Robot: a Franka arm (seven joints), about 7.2 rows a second.
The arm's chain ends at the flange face. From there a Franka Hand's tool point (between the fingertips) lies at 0.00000 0.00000 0.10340 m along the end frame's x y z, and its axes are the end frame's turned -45 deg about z.
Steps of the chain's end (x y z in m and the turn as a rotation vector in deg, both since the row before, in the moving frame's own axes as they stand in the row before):
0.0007, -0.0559, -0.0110, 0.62, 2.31, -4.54
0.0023, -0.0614, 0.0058, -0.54, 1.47, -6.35
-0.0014, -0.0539, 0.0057, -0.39, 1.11, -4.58
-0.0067, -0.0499, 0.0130, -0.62, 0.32, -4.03
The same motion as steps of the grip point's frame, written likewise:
0.0438, -0.0370, -0.0111, -1.20, 2.07, -4.54
0.0464, -0.0393, 0.0058, -1.42, 0.66, -6.35
0.0381, -0.0372, 0.0057, -1.06, 0.51, -4.58
0.0302, -0.0388, 0.0130, -0.66, -0.21, -4.03

